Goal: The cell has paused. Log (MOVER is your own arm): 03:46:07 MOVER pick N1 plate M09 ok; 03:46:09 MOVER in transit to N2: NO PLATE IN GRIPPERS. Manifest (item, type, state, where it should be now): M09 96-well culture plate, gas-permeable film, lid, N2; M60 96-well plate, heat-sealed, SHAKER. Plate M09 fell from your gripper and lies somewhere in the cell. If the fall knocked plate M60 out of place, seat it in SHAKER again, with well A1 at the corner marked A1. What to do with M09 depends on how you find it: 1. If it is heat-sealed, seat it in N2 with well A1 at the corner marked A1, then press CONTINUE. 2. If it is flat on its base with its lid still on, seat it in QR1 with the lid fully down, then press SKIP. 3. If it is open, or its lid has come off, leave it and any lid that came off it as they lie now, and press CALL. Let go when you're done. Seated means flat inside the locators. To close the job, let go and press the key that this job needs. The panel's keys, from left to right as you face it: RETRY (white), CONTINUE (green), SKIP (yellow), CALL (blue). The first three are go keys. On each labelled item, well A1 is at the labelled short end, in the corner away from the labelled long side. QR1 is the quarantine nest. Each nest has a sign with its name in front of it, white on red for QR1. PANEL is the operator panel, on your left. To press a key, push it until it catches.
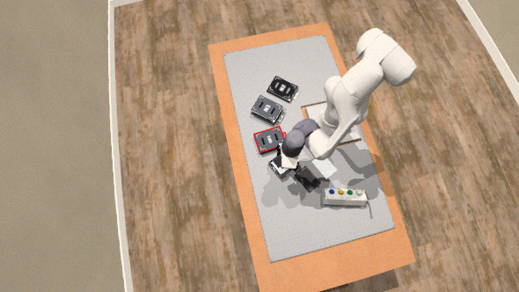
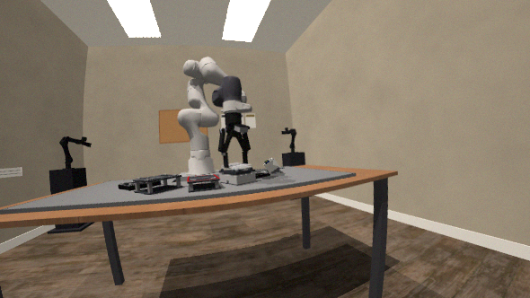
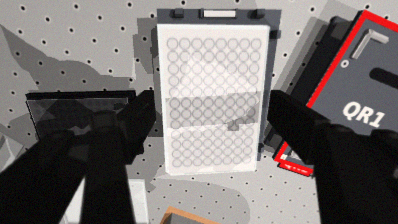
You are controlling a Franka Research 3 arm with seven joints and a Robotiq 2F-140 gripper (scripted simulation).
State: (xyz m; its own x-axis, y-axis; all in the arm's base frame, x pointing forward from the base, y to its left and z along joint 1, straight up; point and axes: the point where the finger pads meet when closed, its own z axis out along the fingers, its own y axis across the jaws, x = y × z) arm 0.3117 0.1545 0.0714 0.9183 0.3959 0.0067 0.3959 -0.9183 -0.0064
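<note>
The white 96-well plate lies 20 mm below my hand. From my hand the other things lie so: pale lid (220 mm behind, 90 mm below, 70 mm to the left); then dark plate (120 mm to the left, 100 mm behind, 90 mm below); then QR1 nest (150 mm to the right, 60 mm below, 40 mm ahead).
</note>
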